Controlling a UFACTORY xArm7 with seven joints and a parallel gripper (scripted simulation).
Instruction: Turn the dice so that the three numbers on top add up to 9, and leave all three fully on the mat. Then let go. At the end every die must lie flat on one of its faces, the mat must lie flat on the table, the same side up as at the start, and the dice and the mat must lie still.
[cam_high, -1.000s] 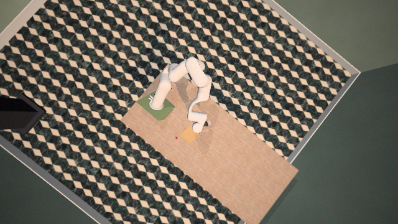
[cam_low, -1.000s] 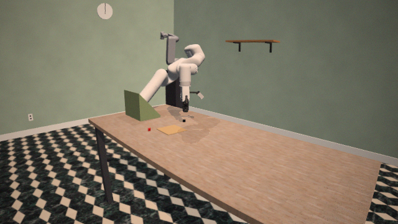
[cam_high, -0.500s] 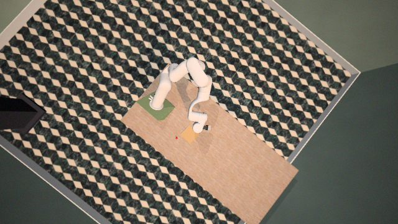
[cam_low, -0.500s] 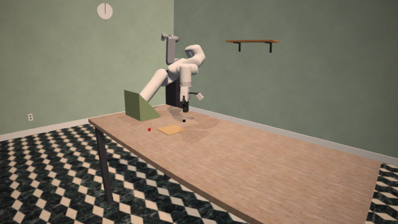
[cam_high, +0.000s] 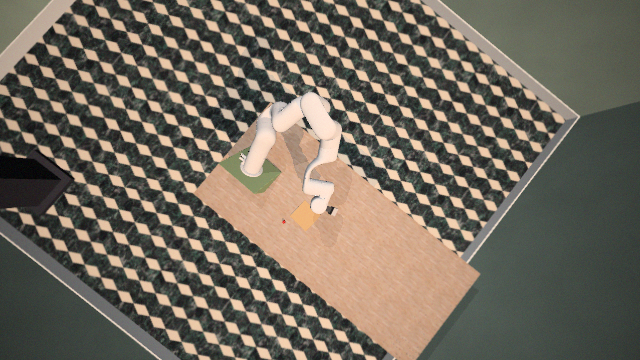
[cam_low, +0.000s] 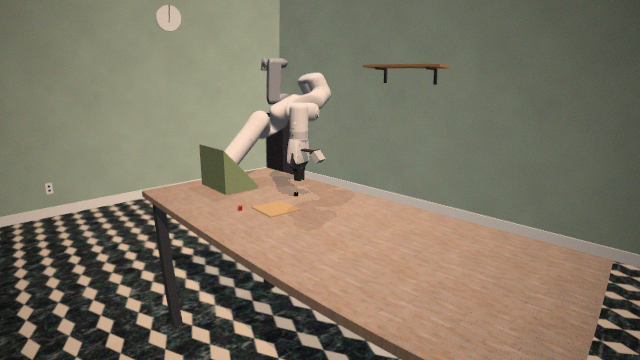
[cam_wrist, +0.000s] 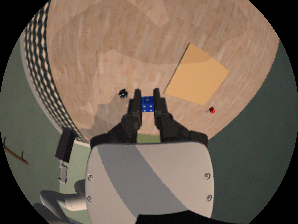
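Right now the blue die is 1 cm behind my hand and 1 cm below it. Round my hand: black die 7 cm behind, 5 cm to the left, 10 cm below; tan mat 1 cm ahead, 13 cm to the right, 11 cm below; red die 8 cm behind, 24 cm to the right, 10 cm below.
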